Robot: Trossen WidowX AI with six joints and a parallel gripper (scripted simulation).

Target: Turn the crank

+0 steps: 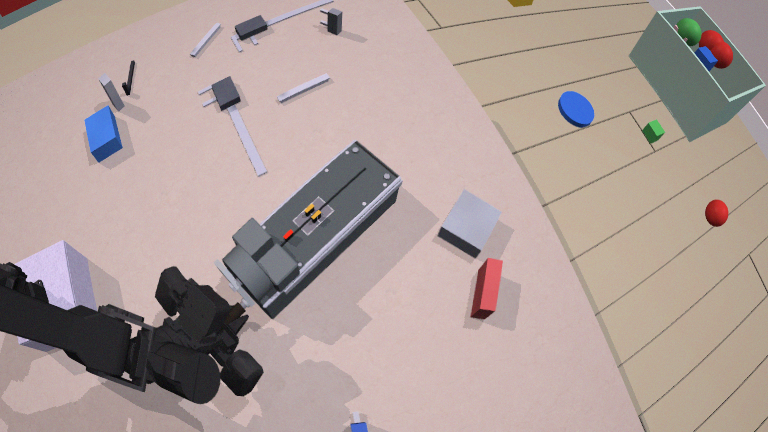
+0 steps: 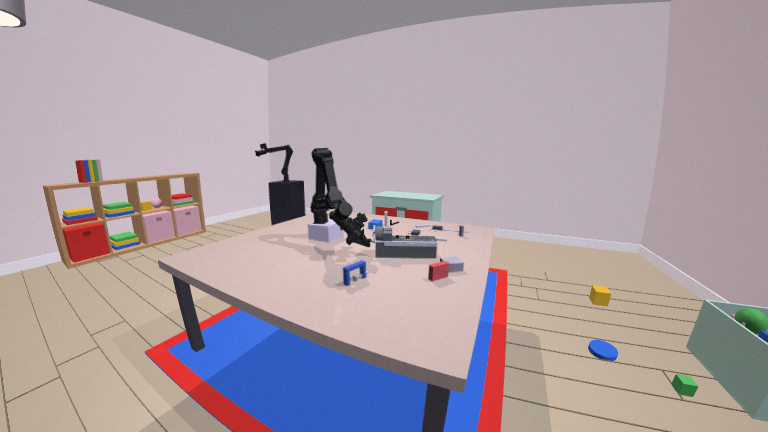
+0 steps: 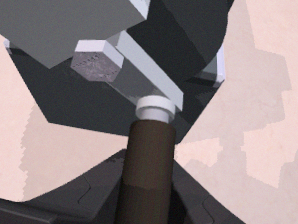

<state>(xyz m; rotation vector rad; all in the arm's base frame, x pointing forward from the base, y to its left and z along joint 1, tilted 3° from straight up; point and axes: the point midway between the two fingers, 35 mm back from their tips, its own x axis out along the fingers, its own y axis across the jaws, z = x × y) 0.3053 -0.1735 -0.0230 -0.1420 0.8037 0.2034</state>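
Right now my gripper tip is 2 cm below the dark brown crank handle and 2 cm past it. Round my gripper tip: red pointer: 11 cm ahead, 5 cm to the left, 4 cm above; red block: 31 cm ahead, 15 cm to the right, 2 cm below; grey block: 35 cm ahead, 5 cm to the right, 2 cm below.
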